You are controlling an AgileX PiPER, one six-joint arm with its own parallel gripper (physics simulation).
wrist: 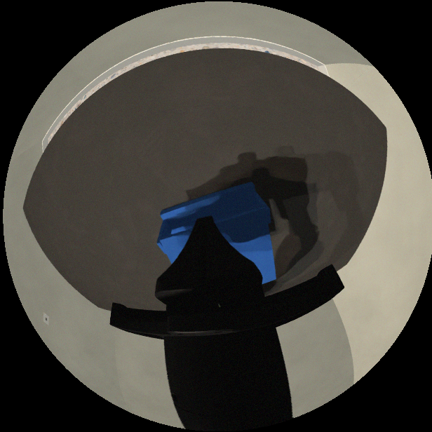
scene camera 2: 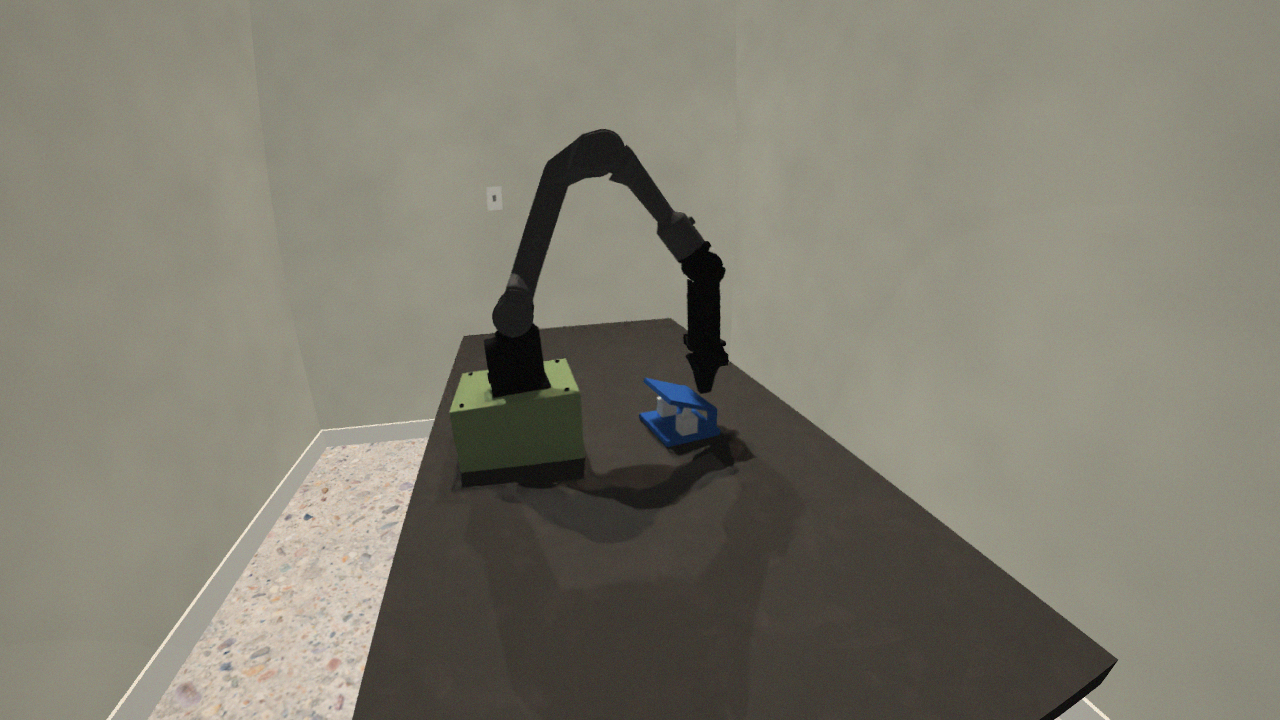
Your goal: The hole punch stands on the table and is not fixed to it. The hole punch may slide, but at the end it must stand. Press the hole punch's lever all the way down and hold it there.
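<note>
The blue hole punch [scene camera 2: 712,424] [wrist: 245,200] stands upright on the table [scene camera 2: 662,573] [wrist: 150,125], its base flat. Its lever [scene camera 2: 673,391] [wrist: 262,255] is up: it slopes from a raised free end, on the side of the green block, down to the hinge end. Two pale blocks show between lever and base in the scene view. My gripper [scene camera 2: 706,390] [wrist: 206,225] is shut and points down. Its tips are close above the hinge end of the punch, away from the lever's free end, and appear not to touch it. In the wrist view the fingers hide part of the punch.
The arm's base stands on a green block [scene camera 2: 519,438] to the left of the punch in the scene view. The table's long right edge runs behind the gripper. Shadows of the arm lie on the table beside the punch.
</note>
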